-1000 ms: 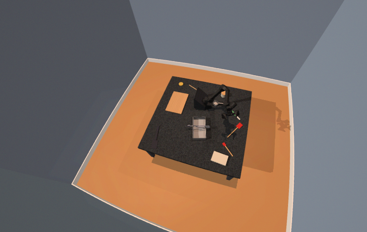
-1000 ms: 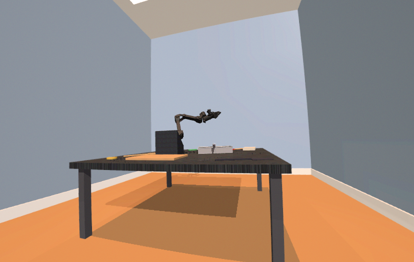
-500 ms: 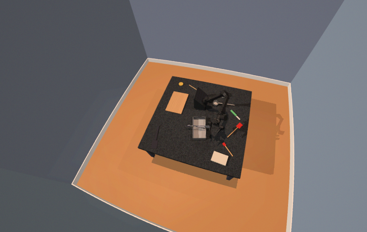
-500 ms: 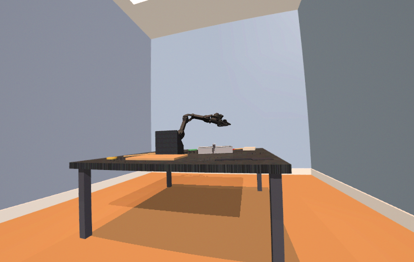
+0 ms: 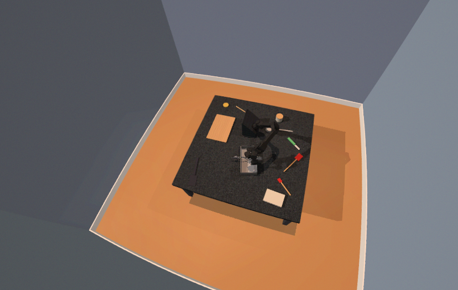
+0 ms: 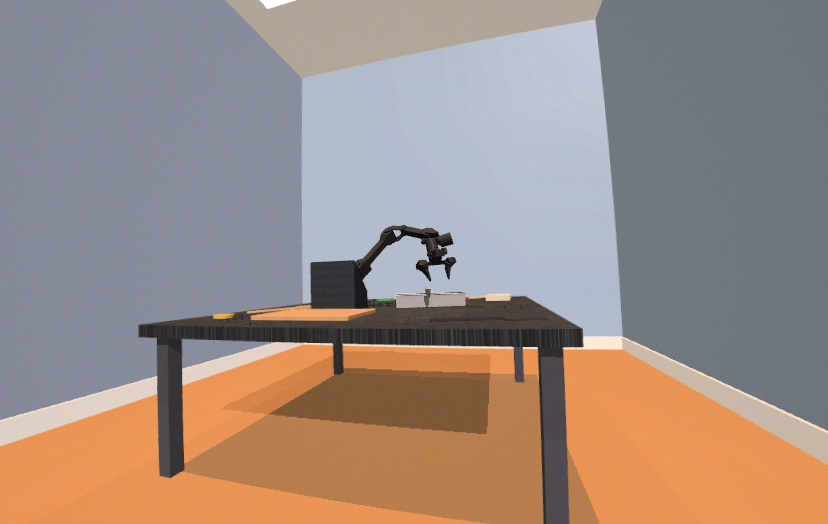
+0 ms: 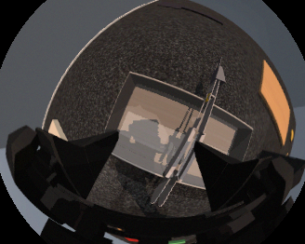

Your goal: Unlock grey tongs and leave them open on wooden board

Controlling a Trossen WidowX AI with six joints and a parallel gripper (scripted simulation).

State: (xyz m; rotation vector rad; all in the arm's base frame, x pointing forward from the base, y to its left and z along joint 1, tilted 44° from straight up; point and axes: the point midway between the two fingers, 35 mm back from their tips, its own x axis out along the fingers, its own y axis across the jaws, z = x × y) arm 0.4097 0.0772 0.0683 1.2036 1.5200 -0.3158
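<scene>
Now: the roasting tin 9 cm below my gripper tip, 5 cm behind it and 3 cm to the right of it. The rest, counted from my gripper tip: dark utensil 50 cm to the right, 29 cm ahead, 11 cm below; green-handled tool 41 cm behind, 37 cm to the left, 11 cm below; pale board 33 cm to the left, 24 cm ahead, 10 cm below.
</scene>
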